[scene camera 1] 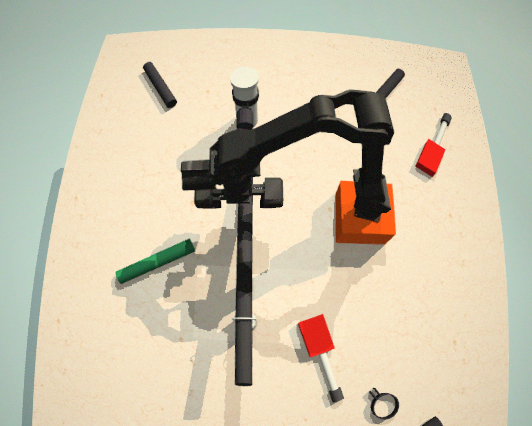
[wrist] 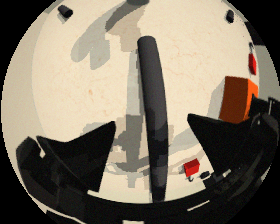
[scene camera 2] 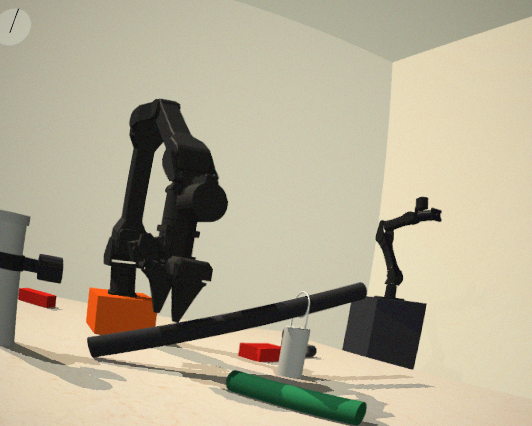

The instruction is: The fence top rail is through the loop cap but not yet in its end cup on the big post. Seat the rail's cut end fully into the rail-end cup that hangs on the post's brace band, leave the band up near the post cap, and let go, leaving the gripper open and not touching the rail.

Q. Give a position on a big grey post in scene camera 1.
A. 244,80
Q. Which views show the dark top rail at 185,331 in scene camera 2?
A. Scene camera 1, the wrist view and scene camera 2: all of them.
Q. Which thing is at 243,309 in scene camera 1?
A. A dark top rail.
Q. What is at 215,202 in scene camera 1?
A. My gripper.
